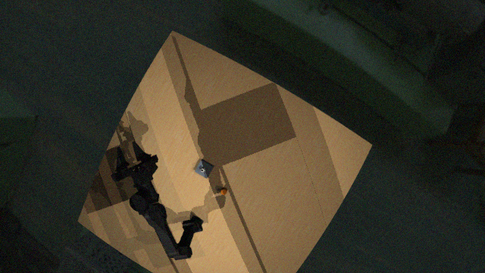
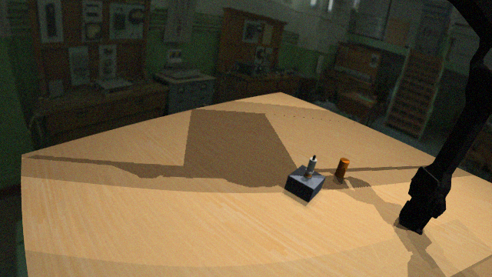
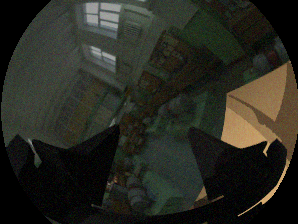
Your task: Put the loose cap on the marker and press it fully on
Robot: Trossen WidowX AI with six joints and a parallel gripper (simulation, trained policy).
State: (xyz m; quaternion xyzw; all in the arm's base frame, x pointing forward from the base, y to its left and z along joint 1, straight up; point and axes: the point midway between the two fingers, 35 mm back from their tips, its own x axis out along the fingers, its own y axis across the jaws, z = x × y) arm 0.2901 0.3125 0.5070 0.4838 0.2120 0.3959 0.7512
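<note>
Right now the orange cap is 7 cm behind my gripper tip, 38 cm to the right of it and 48 cm below it. Also, from my gripper tip: holder block (2 cm behind, 24 cm to the right, 49 cm below).
</note>
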